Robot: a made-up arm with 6 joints. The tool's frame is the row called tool.
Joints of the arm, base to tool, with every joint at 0 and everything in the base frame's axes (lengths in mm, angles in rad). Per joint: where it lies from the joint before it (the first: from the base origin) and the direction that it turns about. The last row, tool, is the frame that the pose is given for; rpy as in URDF.
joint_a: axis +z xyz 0 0 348
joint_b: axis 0 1 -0.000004 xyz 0 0 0
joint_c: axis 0 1 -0.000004 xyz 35 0 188
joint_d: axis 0 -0.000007 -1 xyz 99 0 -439
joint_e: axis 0 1 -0.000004 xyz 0 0 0
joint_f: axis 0 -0.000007 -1 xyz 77 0 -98
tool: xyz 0 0 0 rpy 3.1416 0 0
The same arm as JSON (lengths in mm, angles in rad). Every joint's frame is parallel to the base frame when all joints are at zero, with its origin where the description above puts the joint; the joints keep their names.
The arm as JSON. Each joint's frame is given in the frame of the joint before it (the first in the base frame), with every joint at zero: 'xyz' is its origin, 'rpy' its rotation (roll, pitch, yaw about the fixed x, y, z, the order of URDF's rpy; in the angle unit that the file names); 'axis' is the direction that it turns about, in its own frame. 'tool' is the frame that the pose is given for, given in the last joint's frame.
{"units": {"length": "mm", "angle": "rad"}, "joints": [
  {"name": "joint_a", "type": "revolute", "origin": {"xyz": [0.0, 0.0, 348.0], "rpy": [0.0, 0.0, 0.0]}, "axis": [0.0, 0.0, 1.0]},
  {"name": "joint_b", "type": "revolute", "origin": {"xyz": [0.0, 0.0, 0.0], "rpy": [0.0, 0.0, 0.0]}, "axis": [0.0, 1.0, 0.0]},
  {"name": "joint_c", "type": "revolute", "origin": {"xyz": [35.0, 0.0, 188.0], "rpy": [0.0, 0.0, 0.0]}, "axis": [0.0, 1.0, 0.0]},
  {"name": "joint_d", "type": "revolute", "origin": {"xyz": [99.0, 0.0, -439.0], "rpy": [0.0, 0.0, 0.0]}, "axis": [0.0, 0.0, -1.0]},
  {"name": "joint_e", "type": "revolute", "origin": {"xyz": [0.0, 0.0, 0.0], "rpy": [0.0, 0.0, 0.0]}, "axis": [0.0, 1.0, 0.0]},
  {"name": "joint_f", "type": "revolute", "origin": {"xyz": [77.0, 0.0, -98.0], "rpy": [0.0, 0.0, 0.0]}, "axis": [0.0, 0.0, -1.0]}
], "tool": {"origin": {"xyz": [0.0, 0.0, 0.0], "rpy": [-3.1416, 0.0, 0.0]}}}

